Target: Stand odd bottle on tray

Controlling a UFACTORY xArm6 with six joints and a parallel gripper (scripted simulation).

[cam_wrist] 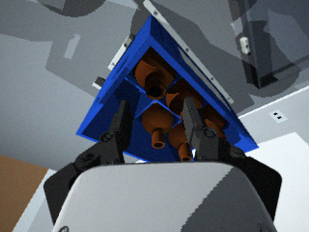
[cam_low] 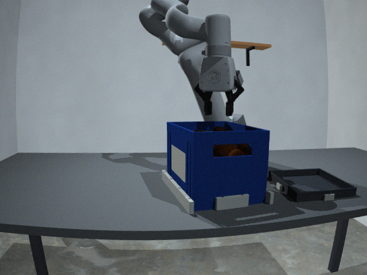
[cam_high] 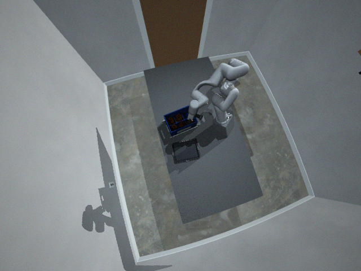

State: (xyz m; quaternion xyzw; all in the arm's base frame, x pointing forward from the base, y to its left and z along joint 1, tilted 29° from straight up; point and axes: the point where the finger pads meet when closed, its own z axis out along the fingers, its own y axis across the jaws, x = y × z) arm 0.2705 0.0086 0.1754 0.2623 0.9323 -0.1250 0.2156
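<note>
The bottle is 100 mm ahead of my hand, 70 mm to the right of it and 130 mm below it. Round my hand: blue crate: 90 mm ahead, 30 mm to the right, 130 mm below; then dark tray: 110 mm ahead, 260 mm to the left, 200 mm below.
</note>
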